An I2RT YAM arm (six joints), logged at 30 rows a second.
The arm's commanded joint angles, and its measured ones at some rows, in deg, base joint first. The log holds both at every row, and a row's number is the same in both.
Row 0, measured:
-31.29 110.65 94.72 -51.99 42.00 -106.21
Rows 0 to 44, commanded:
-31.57 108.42 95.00 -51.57 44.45 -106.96
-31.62 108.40 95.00 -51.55 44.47 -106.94
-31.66 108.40 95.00 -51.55 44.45 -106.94
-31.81 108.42 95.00 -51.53 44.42 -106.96
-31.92 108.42 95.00 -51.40 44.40 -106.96
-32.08 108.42 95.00 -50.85 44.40 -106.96
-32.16 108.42 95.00 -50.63 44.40 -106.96
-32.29 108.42 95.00 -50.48 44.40 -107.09
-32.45 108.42 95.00 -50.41 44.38 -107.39
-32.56 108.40 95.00 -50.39 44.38 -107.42
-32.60 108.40 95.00 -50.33 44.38 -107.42
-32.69 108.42 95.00 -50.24 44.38 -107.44
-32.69 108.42 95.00 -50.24 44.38 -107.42
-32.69 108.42 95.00 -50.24 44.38 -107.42
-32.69 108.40 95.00 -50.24 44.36 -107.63
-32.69 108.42 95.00 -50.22 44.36 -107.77
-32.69 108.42 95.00 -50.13 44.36 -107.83
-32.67 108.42 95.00 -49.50 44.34 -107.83
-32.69 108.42 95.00 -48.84 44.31 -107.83
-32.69 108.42 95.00 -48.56 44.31 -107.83
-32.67 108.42 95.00 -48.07 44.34 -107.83
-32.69 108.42 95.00 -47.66 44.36 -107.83
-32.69 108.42 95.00 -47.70 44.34 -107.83
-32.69 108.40 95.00 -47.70 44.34 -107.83
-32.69 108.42 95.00 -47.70 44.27 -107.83
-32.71 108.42 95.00 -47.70 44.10 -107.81
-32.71 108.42 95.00 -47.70 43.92 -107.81
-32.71 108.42 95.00 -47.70 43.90 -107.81
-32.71 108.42 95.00 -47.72 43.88 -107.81
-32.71 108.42 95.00 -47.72 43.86 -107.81
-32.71 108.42 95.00 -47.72 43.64 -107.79
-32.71 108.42 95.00 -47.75 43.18 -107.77
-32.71 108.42 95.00 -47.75 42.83 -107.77
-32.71 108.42 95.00 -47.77 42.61 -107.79
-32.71 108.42 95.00 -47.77 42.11 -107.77
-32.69 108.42 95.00 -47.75 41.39 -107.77
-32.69 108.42 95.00 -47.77 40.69 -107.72
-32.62 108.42 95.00 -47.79 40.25 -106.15
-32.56 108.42 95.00 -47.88 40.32 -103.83
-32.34 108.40 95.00 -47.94 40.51 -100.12
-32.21 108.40 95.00 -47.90 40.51 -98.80
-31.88 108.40 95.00 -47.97 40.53 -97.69
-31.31 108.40 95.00 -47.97 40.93 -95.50
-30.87 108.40 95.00 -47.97 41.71 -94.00
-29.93 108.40 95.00 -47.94 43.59 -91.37
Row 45, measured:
-31.92 110.56 94.45 -48.01 41.32 -100.18
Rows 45 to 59, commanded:
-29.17 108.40 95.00 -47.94 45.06 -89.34
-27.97 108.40 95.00 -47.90 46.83 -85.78
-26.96 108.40 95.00 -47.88 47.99 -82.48
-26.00 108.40 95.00 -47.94 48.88 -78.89
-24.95 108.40 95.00 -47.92 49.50 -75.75
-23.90 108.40 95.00 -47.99 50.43 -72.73
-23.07 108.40 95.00 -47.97 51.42 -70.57
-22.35 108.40 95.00 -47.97 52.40 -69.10
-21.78 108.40 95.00 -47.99 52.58 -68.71
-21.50 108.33 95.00 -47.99 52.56 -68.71
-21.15 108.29 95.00 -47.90 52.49 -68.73
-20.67 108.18 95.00 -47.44 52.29 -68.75
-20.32 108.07 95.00 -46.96 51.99 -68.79
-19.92 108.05 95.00 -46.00 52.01 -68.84
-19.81 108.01 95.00 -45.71 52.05 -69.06
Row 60, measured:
-20.47 110.56 94.45 -46.83 50.61 -71.77
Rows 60 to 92, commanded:
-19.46 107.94 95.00 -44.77 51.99 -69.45
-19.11 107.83 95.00 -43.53 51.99 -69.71
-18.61 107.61 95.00 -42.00 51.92 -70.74
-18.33 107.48 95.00 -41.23 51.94 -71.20
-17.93 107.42 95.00 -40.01 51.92 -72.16
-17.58 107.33 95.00 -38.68 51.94 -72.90
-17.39 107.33 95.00 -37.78 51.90 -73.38
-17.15 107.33 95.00 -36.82 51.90 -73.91
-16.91 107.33 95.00 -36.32 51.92 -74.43
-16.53 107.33 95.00 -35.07 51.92 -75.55
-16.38 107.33 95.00 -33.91 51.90 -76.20
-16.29 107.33 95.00 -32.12 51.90 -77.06
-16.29 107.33 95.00 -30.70 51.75 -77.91
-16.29 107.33 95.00 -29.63 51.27 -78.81
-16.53 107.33 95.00 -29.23 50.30 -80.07
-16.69 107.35 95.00 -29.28 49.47 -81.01
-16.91 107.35 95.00 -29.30 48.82 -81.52
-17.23 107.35 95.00 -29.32 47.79 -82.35
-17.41 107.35 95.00 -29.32 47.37 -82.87
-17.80 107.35 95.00 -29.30 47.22 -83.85
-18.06 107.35 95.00 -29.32 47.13 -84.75
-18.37 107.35 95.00 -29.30 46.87 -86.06
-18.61 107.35 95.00 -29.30 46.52 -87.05
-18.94 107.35 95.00 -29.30 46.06 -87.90
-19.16 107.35 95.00 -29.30 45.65 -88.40
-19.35 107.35 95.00 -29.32 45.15 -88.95
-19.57 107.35 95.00 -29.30 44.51 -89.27
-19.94 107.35 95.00 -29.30 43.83 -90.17
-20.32 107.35 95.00 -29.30 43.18 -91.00
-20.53 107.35 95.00 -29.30 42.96 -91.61
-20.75 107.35 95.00 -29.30 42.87 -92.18
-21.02 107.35 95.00 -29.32 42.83 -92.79
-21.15 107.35 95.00 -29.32 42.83 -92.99
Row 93, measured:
-20.29 109.49 94.45 -29.47 44.34 -90.15
